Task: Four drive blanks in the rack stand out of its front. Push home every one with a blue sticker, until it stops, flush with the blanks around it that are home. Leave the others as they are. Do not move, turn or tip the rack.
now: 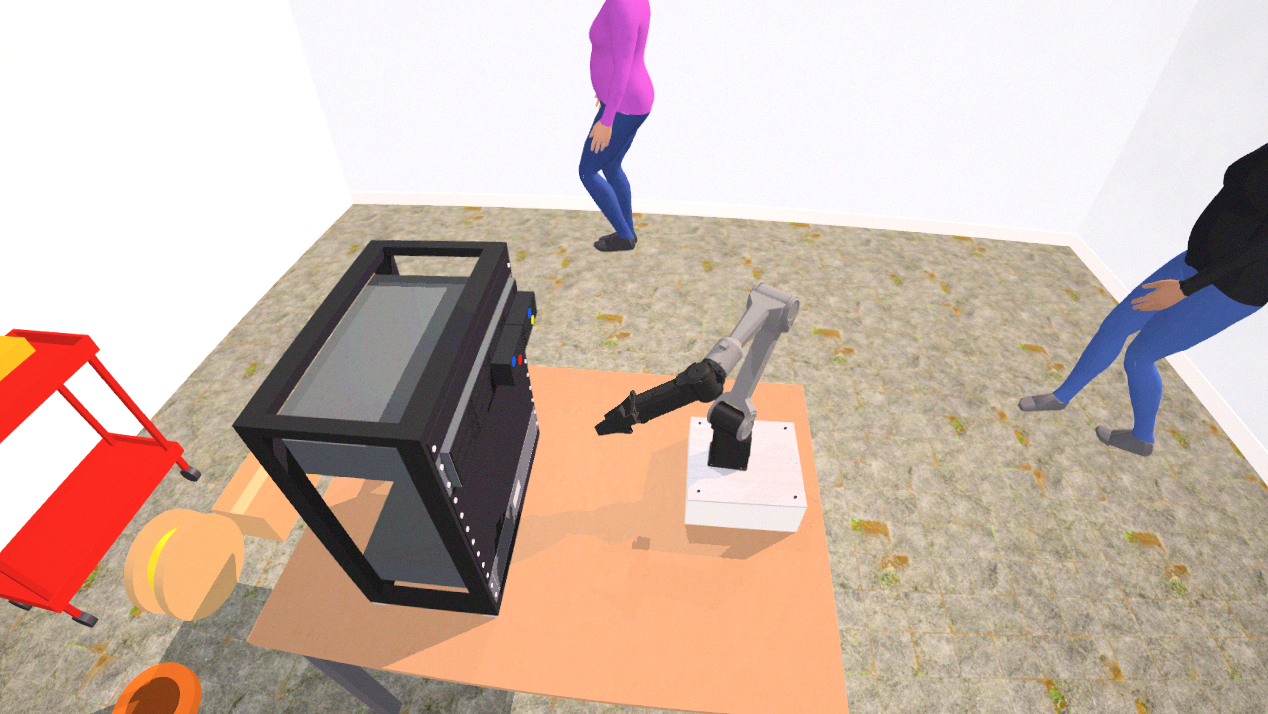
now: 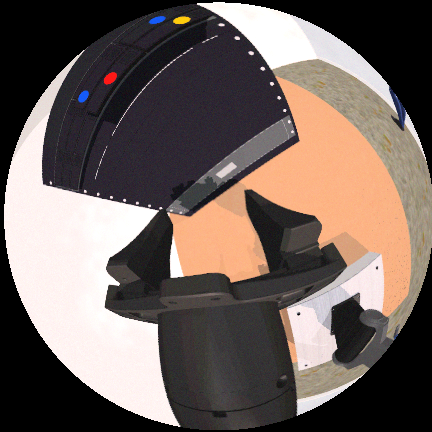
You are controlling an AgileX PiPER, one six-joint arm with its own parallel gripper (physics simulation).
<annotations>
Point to a black rack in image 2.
216,113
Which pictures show the gripper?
Image 1 and image 2: all of them.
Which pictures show the black rack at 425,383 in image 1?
Image 1 and image 2: all of them.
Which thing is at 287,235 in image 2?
The gripper.
</annotations>
